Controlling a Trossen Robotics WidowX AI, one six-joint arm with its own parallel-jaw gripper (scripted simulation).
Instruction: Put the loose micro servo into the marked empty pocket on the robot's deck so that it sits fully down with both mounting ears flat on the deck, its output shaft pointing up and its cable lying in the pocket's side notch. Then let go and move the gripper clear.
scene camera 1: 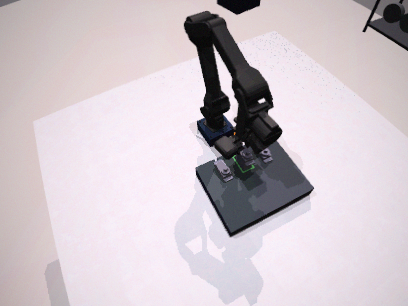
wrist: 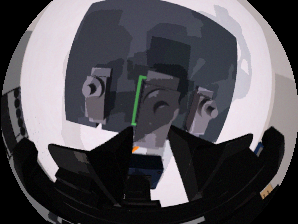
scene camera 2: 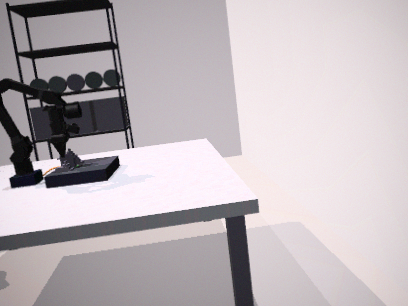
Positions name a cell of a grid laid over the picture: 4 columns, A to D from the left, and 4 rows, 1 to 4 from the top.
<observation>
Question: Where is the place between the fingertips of my gripper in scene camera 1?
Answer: At C2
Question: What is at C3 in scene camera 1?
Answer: A dark deck.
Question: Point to a dark deck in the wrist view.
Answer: At C1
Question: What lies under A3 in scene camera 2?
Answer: A dark deck.
</observation>
